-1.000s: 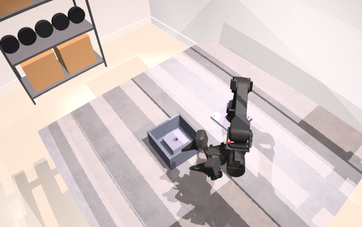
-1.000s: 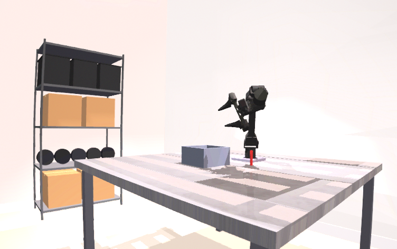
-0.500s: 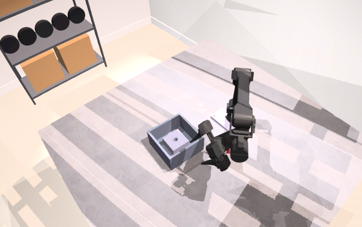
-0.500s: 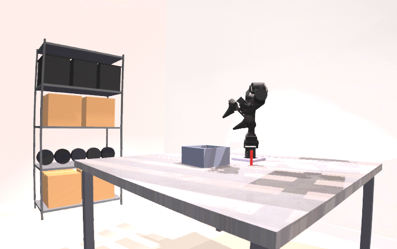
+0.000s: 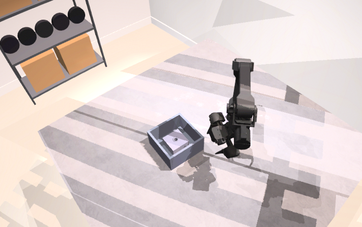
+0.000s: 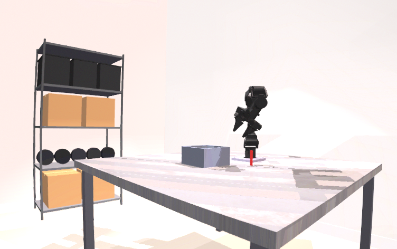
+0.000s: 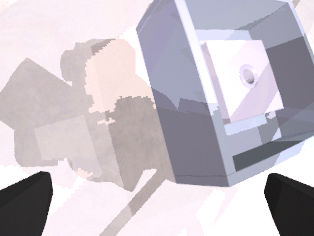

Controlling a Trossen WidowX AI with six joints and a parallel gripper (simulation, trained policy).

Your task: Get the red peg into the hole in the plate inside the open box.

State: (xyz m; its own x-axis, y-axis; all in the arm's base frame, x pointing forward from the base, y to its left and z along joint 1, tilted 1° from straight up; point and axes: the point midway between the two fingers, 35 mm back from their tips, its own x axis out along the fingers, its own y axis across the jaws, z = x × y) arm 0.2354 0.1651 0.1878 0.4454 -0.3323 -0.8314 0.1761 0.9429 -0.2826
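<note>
Now: the red peg 130 mm below my gripper tip, 110 mm behind it and 10 mm to the right of it. The rest, counted from my gripper tip: grey box 170 mm to the right, 140 mm below, 80 mm ahead; pale plate 170 mm to the right, 120 mm below, 80 mm ahead.
</note>
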